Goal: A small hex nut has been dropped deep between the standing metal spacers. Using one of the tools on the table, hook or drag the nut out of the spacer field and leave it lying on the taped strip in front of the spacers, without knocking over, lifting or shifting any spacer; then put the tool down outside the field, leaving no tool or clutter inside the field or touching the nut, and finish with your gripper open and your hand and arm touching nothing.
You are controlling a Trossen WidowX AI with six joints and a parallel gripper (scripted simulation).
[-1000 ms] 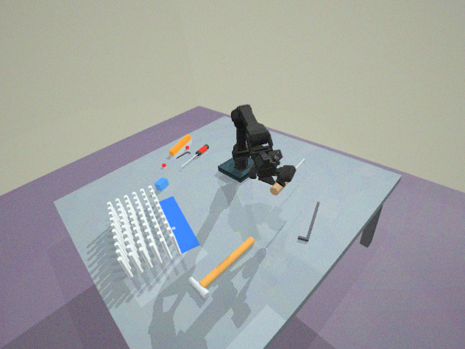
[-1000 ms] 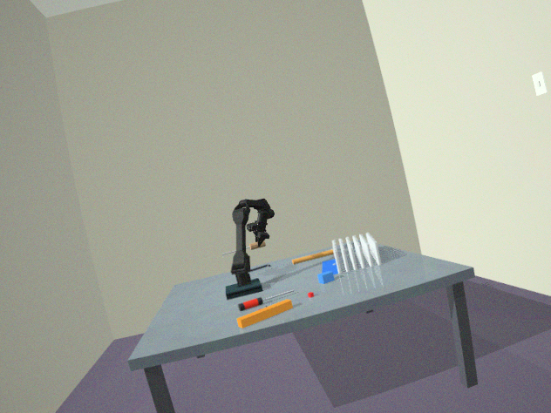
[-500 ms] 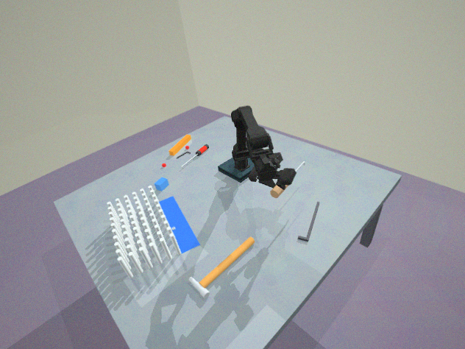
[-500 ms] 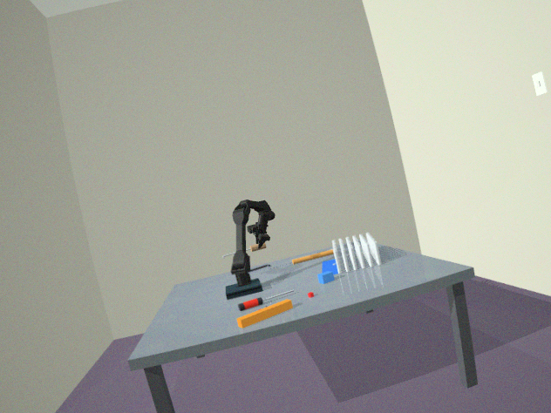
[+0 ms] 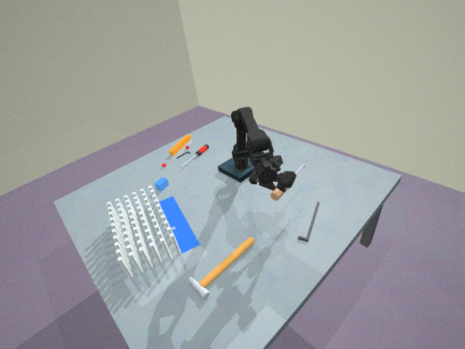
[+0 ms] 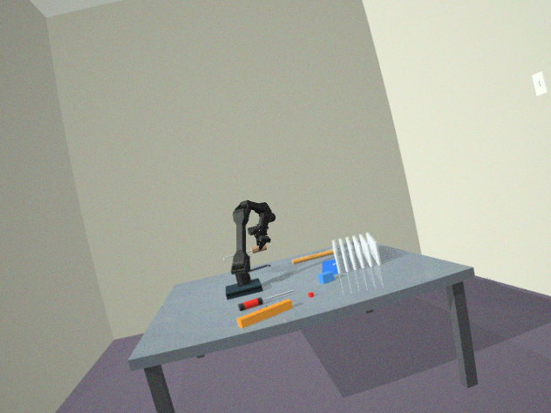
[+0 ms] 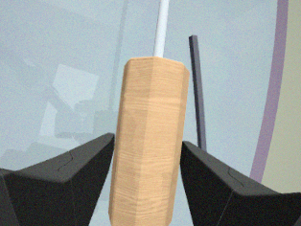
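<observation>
Now: gripper tip 100 mm past the thin-rod tool and 20 mm to the left of it. Round my gripper tip: hex key 10 mm ahead, 790 mm to the right, 140 mm below; blue taped strip 340 mm ahead, 310 mm to the right, 140 mm below; blue block 270 mm ahead, 590 mm to the right, 120 mm below.
</observation>
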